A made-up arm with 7 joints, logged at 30 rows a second.
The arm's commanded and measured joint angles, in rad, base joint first. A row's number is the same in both.
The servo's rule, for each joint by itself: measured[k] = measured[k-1] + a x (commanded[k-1-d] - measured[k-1]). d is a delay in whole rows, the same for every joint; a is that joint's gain. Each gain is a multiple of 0.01, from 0.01 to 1. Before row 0 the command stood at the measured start. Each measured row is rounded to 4 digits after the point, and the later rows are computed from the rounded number. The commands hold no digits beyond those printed.
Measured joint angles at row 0: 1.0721, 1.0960, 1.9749, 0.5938, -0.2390, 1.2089, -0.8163
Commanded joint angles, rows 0 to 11: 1.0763, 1.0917, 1.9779, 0.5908, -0.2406, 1.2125, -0.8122; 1.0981, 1.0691, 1.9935, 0.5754, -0.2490, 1.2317, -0.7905; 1.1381, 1.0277, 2.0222, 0.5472, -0.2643, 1.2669, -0.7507; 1.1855, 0.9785, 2.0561, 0.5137, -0.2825, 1.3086, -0.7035; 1.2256, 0.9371, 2.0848, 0.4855, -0.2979, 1.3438, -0.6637; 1.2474, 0.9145, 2.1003, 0.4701, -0.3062, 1.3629, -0.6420; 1.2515, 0.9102, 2.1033, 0.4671, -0.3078, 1.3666, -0.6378; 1.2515, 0.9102, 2.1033, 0.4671, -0.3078, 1.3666, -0.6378; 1.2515, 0.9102, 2.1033, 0.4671, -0.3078, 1.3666, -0.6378; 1.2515, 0.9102, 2.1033, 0.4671, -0.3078, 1.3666, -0.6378; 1.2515, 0.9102, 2.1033, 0.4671, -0.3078, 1.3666, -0.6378; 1.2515, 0.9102, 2.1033, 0.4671, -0.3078, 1.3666, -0.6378
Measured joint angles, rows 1 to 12: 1.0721, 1.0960, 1.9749, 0.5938, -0.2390, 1.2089, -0.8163; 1.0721, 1.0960, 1.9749, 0.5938, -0.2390, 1.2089, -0.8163; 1.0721, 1.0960, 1.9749, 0.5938, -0.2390, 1.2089, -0.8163; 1.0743, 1.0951, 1.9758, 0.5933, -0.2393, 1.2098, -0.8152; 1.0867, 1.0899, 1.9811, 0.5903, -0.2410, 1.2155, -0.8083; 1.1134, 1.0775, 1.9934, 0.5830, -0.2452, 1.2289, -0.7922; 1.1509, 1.0577, 2.0122, 0.5712, -0.2519, 1.2496, -0.7674; 1.1897, 1.0336, 2.0340, 0.5566, -0.2602, 1.2741, -0.7384; 1.2197, 1.0098, 2.0539, 0.5419, -0.2685, 1.2972, -0.7114; 1.2362, 0.9899, 2.0687, 0.5292, -0.2756, 1.3152, -0.6908; 1.2442, 0.9740, 2.0791, 0.5186, -0.2814, 1.3286, -0.6760; 1.2480, 0.9612, 2.0864, 0.5098, -0.2862, 1.3385, -0.6653
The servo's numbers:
d 3
a 0.52 0.20 0.30 0.17 0.18 0.26 0.28

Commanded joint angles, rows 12 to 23: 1.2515, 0.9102, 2.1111, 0.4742, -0.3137, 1.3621, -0.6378; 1.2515, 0.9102, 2.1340, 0.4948, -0.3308, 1.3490, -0.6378; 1.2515, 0.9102, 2.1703, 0.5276, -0.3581, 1.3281, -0.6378; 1.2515, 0.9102, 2.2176, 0.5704, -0.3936, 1.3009, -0.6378; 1.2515, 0.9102, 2.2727, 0.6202, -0.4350, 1.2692, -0.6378; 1.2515, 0.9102, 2.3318, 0.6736, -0.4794, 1.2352, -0.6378; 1.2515, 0.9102, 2.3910, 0.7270, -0.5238, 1.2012, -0.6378; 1.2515, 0.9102, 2.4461, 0.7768, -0.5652, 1.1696, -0.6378; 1.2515, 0.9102, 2.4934, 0.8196, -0.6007, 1.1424, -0.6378; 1.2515, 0.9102, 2.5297, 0.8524, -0.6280, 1.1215, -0.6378; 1.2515, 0.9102, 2.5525, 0.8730, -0.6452, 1.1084, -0.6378; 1.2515, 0.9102, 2.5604, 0.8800, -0.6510, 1.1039, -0.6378
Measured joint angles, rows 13 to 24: 1.2498, 0.9510, 2.0915, 0.5025, -0.2901, 1.3458, -0.6576; 1.2507, 0.9428, 2.0950, 0.4965, -0.2933, 1.3512, -0.6521; 1.2511, 0.9363, 2.0975, 0.4915, -0.2959, 1.3552, -0.6481; 1.2513, 0.9311, 2.1016, 0.4886, -0.2991, 1.3570, -0.6452; 1.2514, 0.9269, 2.1113, 0.4897, -0.3048, 1.3549, -0.6431; 1.2515, 0.9236, 2.1290, 0.4961, -0.3144, 1.3479, -0.6416; 1.2515, 0.9209, 2.1556, 0.5087, -0.3287, 1.3357, -0.6405; 1.2515, 0.9188, 2.1907, 0.5277, -0.3478, 1.3184, -0.6397; 1.2515, 0.9171, 2.2330, 0.5525, -0.3715, 1.2968, -0.6392; 1.2515, 0.9157, 2.2804, 0.5822, -0.3989, 1.2719, -0.6388; 1.2515, 0.9146, 2.3301, 0.6153, -0.4288, 1.2453, -0.6385; 1.2515, 0.9137, 2.3791, 0.6500, -0.4597, 1.2185, -0.6383
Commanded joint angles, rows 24 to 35: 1.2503, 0.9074, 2.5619, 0.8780, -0.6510, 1.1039, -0.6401; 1.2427, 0.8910, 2.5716, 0.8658, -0.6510, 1.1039, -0.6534; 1.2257, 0.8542, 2.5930, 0.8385, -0.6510, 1.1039, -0.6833; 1.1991, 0.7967, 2.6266, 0.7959, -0.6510, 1.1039, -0.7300; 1.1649, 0.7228, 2.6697, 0.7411, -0.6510, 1.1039, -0.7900; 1.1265, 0.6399, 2.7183, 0.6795, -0.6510, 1.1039, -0.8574; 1.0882, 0.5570, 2.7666, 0.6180, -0.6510, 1.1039, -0.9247; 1.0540, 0.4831, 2.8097, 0.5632, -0.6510, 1.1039, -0.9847; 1.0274, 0.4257, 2.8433, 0.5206, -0.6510, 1.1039, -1.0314; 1.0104, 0.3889, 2.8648, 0.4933, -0.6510, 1.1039, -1.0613; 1.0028, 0.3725, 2.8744, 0.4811, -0.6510, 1.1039, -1.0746; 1.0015, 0.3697, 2.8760, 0.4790, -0.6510, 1.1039, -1.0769
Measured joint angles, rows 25 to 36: 1.2515, 0.9130, 2.4243, 0.6844, -0.4900, 1.1933, -0.6382; 1.2515, 0.9124, 2.4628, 0.7165, -0.5179, 1.1712, -0.6381; 1.2515, 0.9120, 2.4921, 0.7443, -0.5419, 1.1537, -0.6380; 1.2509, 0.9111, 2.5130, 0.7670, -0.5615, 1.1408, -0.6386; 1.2466, 0.9071, 2.5306, 0.7838, -0.5776, 1.1312, -0.6427; 1.2357, 0.8965, 2.5493, 0.7931, -0.5908, 1.1241, -0.6541; 1.2167, 0.8765, 2.5725, 0.7936, -0.6016, 1.1188, -0.6754; 1.1898, 0.8458, 2.6017, 0.7847, -0.6105, 1.1149, -0.7075; 1.1569, 0.8046, 2.6367, 0.7668, -0.6178, 1.1120, -0.7495; 1.1212, 0.7551, 2.6757, 0.7415, -0.6238, 1.1099, -0.7986; 1.0863, 0.7007, 2.7159, 0.7112, -0.6287, 1.1083, -0.8507; 1.0557, 0.6457, 2.7541, 0.6788, -0.6327, 1.1072, -0.9013
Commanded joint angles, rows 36 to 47: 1.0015, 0.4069, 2.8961, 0.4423, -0.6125, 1.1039, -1.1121; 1.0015, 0.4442, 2.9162, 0.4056, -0.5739, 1.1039, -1.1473; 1.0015, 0.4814, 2.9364, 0.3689, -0.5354, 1.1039, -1.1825; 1.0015, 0.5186, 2.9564, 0.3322, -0.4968, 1.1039, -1.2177; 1.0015, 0.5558, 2.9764, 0.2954, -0.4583, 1.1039, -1.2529; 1.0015, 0.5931, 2.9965, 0.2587, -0.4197, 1.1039, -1.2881; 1.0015, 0.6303, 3.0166, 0.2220, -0.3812, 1.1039, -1.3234; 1.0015, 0.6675, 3.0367, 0.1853, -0.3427, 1.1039, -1.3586; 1.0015, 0.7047, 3.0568, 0.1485, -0.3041, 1.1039, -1.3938; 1.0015, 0.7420, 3.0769, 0.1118, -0.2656, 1.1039, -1.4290; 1.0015, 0.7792, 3.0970, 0.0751, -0.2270, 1.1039, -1.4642; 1.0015, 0.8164, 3.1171, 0.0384, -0.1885, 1.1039, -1.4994
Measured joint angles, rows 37 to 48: 1.0321, 0.5943, 2.7873, 0.6473, -0.6360, 1.1063, -0.9461; 1.0169, 0.5499, 2.8134, 0.6190, -0.6387, 1.1057, -0.9821; 1.0089, 0.5139, 2.8322, 0.5952, -0.6409, 1.1052, -1.0086; 1.0051, 0.4925, 2.8514, 0.5692, -0.6358, 1.1049, -1.0376; 1.0032, 0.4828, 2.8708, 0.5414, -0.6247, 1.1046, -1.0683; 1.0023, 0.4825, 2.8905, 0.5121, -0.6086, 1.1044, -1.1003; 1.0019, 0.4897, 2.9103, 0.4815, -0.5885, 1.1043, -1.1332; 1.0017, 0.5029, 2.9301, 0.4499, -0.5651, 1.1042, -1.1667; 1.0016, 0.5209, 2.9500, 0.4174, -0.5389, 1.1041, -1.2007; 1.0015, 0.5428, 2.9700, 0.3842, -0.5105, 1.1040, -1.2351; 1.0015, 0.5677, 2.9900, 0.3504, -0.4803, 1.1040, -1.2697; 1.0015, 0.5951, 3.0100, 0.3161, -0.4486, 1.1040, -1.3044
